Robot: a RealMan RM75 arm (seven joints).
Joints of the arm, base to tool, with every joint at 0 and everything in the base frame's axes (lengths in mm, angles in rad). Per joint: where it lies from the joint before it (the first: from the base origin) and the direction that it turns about. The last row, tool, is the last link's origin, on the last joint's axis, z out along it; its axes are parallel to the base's.
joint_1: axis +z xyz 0 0 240.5
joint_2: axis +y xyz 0 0 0
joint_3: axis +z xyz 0 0 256
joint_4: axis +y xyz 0 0 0
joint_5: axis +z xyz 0 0 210
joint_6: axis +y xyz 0 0 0
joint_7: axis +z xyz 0 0 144
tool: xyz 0 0 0
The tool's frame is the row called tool.
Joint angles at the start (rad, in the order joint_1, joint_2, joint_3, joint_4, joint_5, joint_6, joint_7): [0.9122 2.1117 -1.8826 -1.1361 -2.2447 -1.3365 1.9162]
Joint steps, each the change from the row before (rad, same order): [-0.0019 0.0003 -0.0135 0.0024 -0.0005 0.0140 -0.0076]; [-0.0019 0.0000 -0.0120 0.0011 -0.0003 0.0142 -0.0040]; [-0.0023 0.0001 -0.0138 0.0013 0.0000 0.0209 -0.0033]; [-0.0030 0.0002 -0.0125 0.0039 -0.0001 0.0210 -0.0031]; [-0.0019 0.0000 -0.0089 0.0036 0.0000 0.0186 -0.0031]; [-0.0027 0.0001 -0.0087 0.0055 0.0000 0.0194 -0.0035]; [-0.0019 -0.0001 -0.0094 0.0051 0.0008 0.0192 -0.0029]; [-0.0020 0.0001 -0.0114 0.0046 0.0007 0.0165 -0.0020]
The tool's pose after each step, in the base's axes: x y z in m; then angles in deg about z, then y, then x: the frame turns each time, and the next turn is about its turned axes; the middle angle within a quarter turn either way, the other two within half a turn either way. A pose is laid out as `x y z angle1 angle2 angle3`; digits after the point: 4 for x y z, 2 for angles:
0.0681 0.3173 -0.1249 25.78 -17.47 170.88
0.0687 0.3168 -0.1269 26.34 -17.48 171.01
0.0690 0.3167 -0.1294 26.89 -17.39 171.44
0.0700 0.3167 -0.1318 27.23 -17.34 171.88
0.0705 0.3172 -0.1336 27.50 -17.27 172.37
0.0717 0.3178 -0.1355 27.66 -17.23 172.87
0.0725 0.3183 -0.1374 27.86 -17.18 173.35
0.0737 0.3181 -0.1395 28.12 -17.20 173.59

